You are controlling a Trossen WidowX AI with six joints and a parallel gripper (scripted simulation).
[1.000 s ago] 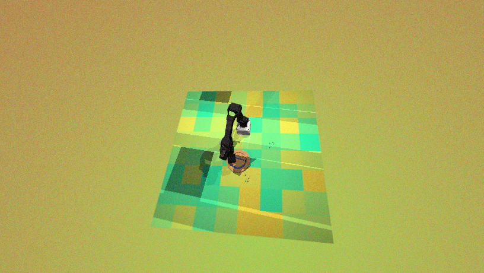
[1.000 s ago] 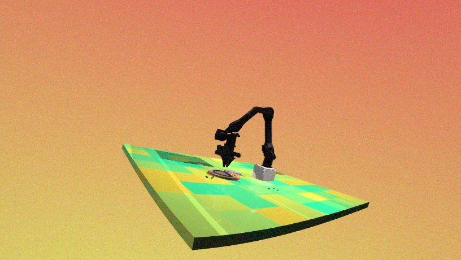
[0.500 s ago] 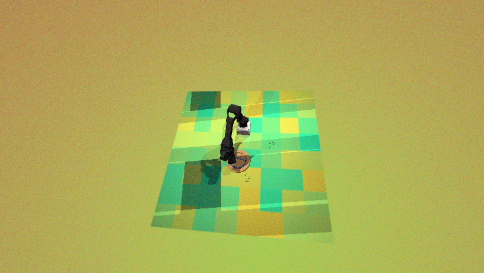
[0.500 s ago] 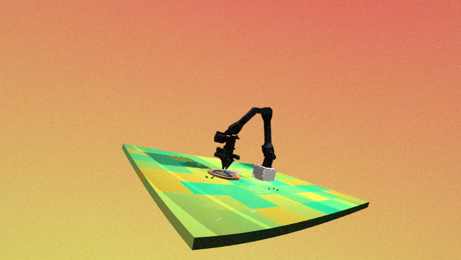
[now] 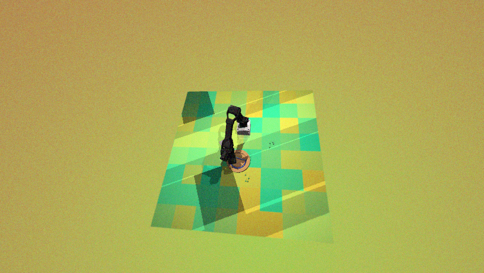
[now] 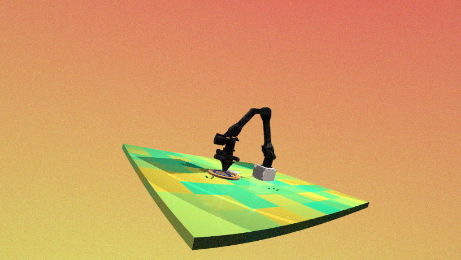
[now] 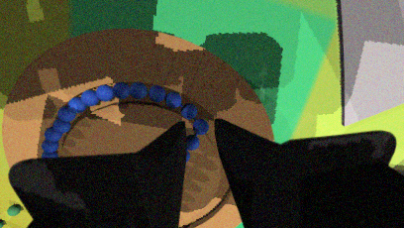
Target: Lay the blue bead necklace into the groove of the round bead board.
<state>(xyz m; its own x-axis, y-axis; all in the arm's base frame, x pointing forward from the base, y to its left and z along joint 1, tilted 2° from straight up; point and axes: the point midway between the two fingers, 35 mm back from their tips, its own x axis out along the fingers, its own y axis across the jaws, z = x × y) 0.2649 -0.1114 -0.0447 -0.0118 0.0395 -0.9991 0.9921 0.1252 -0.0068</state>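
Now: gripper tip 50 mm to the right of the round bead board, 40 mm short of it and 10 mm above it. The rest, counted from my gripper tip: flat grey piece 140 mm behind, 60 mm to the right, 10 mm below.
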